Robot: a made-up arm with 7 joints.
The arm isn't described. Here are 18 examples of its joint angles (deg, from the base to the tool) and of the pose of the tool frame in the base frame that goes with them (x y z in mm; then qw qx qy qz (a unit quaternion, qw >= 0)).
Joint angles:
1: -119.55 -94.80 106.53 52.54 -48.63 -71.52 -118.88
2: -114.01 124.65 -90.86 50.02 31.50 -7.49 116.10
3: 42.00 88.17 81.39 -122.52 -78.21 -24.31 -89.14
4: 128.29 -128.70 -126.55 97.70 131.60 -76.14 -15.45
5: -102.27 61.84 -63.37 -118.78 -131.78 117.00 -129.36
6: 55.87 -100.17 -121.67 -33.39 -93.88 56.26 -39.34
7: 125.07 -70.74 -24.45 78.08 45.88 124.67 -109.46
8: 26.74 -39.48 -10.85 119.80 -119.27 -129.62 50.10
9: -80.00 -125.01 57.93 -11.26 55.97 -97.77 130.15
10: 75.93 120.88 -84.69 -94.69 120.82 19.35 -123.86
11: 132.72 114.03 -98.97 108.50 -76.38 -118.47 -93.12
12: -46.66 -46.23 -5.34 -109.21 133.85 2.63 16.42
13: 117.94 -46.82 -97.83 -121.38 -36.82 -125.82 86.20
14: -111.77 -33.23 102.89 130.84 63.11 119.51 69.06
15: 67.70 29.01 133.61 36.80 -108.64 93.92 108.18
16: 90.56 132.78 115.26 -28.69 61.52 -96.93 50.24
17: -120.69 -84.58 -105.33 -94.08 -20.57 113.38 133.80
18: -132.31 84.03 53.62 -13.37 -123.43 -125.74 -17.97
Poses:
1: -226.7 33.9 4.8 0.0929 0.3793 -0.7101 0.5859
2: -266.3 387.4 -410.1 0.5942 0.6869 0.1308 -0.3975
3: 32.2 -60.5 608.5 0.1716 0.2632 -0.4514 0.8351
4: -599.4 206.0 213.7 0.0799 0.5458 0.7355 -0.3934
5: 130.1 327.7 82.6 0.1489 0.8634 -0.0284 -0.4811
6: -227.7 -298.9 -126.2 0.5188 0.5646 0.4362 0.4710
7: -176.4 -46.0 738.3 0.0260 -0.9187 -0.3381 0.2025
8: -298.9 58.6 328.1 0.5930 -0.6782 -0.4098 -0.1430
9: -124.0 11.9 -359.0 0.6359 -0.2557 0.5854 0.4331
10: -179.9 -283.3 814.9 0.1377 0.3769 0.6289 -0.6659
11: 175.8 221.8 434.6 0.1713 0.6361 -0.4629 -0.5931
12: -172.2 -111.8 -102.5 0.7222 -0.4679 0.5005 -0.0949
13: 131.5 172.3 450.5 0.4767 0.0950 0.2507 0.8372
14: -269.8 -10.2 -559.7 0.1361 -0.8784 -0.3955 -0.2310
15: 210.9 -225.8 706.0 0.5570 0.1289 0.2604 0.7780
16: -35.8 85.2 279.2 0.6961 0.6890 0.2015 -0.0130
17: -203.6 -28.9 -193.2 0.5275 0.1389 -0.6830 0.4857
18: -380.2 386.9 -472.7 0.3869 0.4569 0.0451 -0.7997
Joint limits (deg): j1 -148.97..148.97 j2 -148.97..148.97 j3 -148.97..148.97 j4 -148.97..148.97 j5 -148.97..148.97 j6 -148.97..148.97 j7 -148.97..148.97
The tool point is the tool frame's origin. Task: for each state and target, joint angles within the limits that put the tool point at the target. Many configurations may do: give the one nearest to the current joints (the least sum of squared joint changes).
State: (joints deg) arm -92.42 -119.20 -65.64 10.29 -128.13 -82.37 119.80
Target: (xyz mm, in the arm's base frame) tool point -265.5 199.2 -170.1
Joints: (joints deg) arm -130.51 -129.56 -73.20 40.87 -93.17 -71.92 98.91
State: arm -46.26 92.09 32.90 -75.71 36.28 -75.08 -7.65
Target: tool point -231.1 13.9 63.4
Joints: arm -52.71 113.79 52.41 -111.01 75.27 -108.62 1.11
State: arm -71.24 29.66 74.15 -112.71 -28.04 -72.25 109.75
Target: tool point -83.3 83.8 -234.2
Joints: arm -113.05 25.09 52.36 -98.16 -14.23 -39.68 115.36
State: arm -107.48 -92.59 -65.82 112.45 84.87 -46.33 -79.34
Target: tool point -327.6 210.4 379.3
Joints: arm -146.13 -94.13 -76.40 120.20 90.37 -89.20 -71.87
